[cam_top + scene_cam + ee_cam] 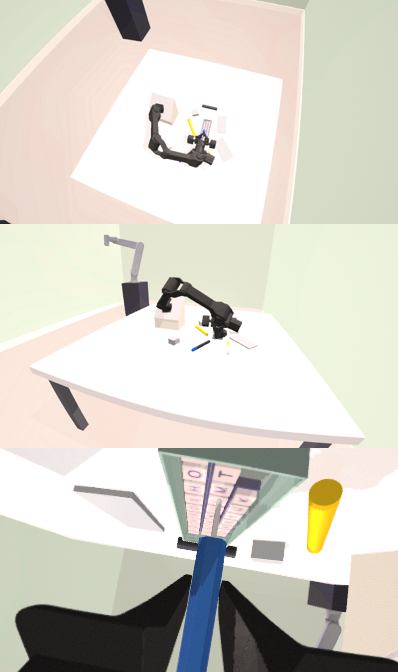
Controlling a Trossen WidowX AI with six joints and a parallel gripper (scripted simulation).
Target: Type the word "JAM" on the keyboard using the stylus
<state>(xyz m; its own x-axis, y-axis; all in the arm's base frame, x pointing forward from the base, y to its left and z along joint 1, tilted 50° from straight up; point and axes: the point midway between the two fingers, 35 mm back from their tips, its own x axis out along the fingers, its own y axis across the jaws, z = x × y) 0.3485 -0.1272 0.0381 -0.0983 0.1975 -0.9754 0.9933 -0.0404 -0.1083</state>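
Now: the yellow marker 110 mm behind my gripper tip, 50 mm to the left of it and 70 mm below it. The rest, counted from my gripper tip: blue-capped pen: 90 mm behind, 180 mm to the right, 70 mm below; grey stylus tip: 50 mm below; blue stylus: 10 mm below.
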